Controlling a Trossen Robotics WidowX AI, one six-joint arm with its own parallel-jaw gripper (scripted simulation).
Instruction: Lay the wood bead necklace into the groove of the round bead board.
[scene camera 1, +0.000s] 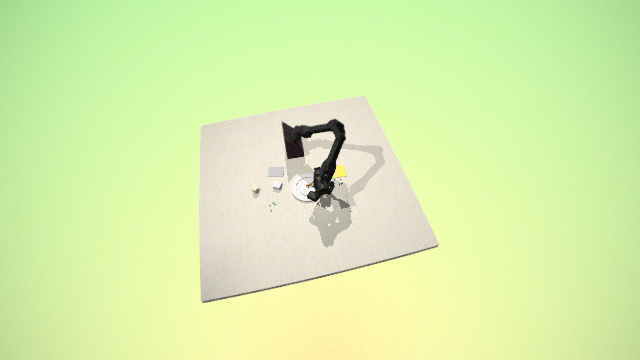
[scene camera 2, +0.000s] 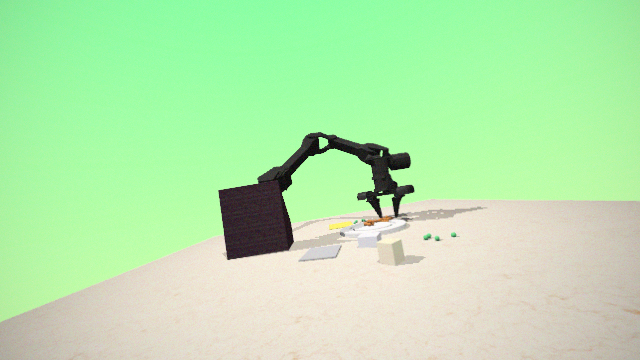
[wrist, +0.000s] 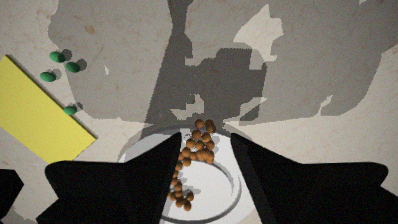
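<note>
My gripper (scene camera 2: 388, 218), visible in the wrist view (wrist: 206, 136) too.
</note>
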